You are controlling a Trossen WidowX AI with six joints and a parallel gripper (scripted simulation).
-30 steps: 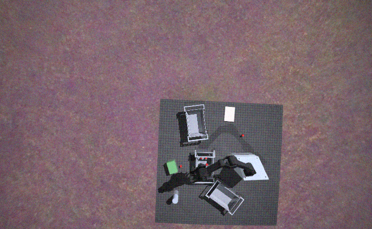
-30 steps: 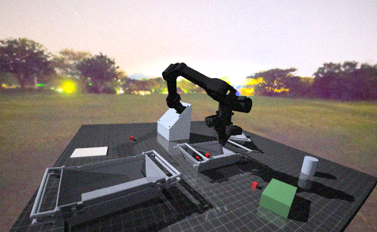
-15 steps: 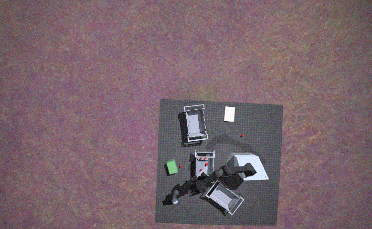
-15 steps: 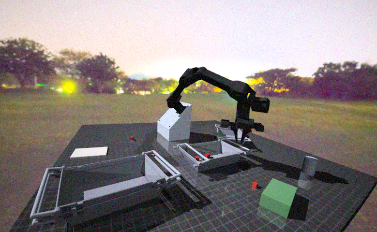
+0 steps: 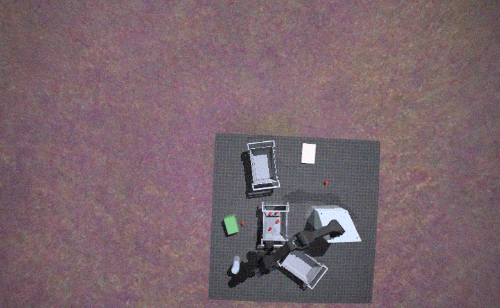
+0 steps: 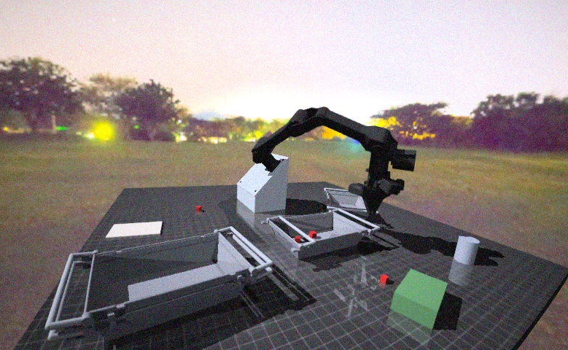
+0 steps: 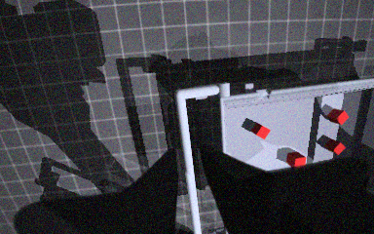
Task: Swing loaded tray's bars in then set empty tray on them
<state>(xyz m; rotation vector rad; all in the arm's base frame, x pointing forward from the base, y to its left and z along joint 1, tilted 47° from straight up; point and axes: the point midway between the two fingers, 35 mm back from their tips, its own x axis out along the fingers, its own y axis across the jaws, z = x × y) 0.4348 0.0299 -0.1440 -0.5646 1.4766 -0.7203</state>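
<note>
My gripper tip is 250 mm past the grey tray, 170 mm to the right of it and 50 mm above it. Also, from my gripper tip: grey cylinder (240 mm ahead, 170 mm to the left, 60 mm below); white slab (370 mm behind, 660 mm to the right, 90 mm below); green block (260 mm ahead, 150 mm to the right, 80 mm below).
</note>
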